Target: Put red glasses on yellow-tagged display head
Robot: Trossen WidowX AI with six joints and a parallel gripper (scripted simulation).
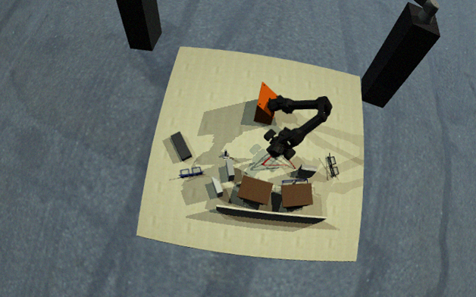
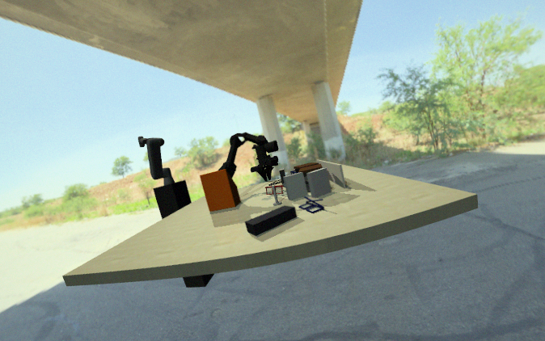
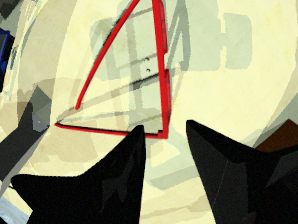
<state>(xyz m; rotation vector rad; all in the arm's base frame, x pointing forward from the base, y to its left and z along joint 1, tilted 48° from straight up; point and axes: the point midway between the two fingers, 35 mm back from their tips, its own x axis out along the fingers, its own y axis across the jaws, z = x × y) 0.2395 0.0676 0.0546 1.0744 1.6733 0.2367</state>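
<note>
The grey peg stand is 270 mm to the right of my gripper tip, 70 mm ahead of it and 60 mm below it. Also, from my gripper tip: display head (210 mm ahead, 150 mm to the left, 20 mm below); then low white wall (350 mm ahead, 50 mm to the left, 30 mm below); then black box (530 mm to the right, 90 mm ahead, 60 mm below).
</note>
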